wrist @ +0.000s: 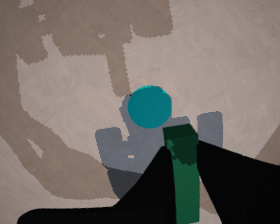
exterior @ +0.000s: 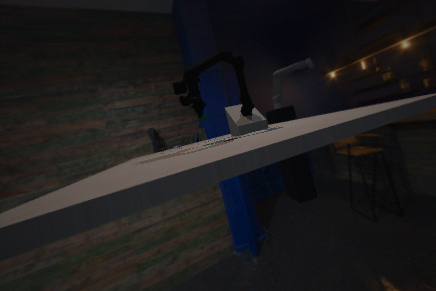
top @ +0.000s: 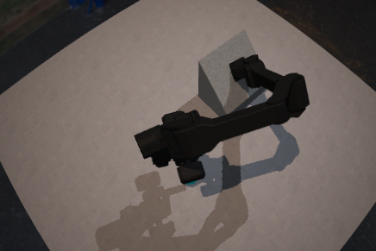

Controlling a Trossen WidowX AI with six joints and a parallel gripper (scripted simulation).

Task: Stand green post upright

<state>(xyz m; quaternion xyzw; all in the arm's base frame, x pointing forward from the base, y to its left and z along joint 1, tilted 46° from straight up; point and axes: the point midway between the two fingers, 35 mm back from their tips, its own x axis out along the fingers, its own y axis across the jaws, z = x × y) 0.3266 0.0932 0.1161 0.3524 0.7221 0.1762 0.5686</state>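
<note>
My gripper tip is now 150 mm above the cyan circle and 10 mm to the right of it. From my gripper tip the other things lie so: green post 20 mm behind, 10 mm to the left.
</note>
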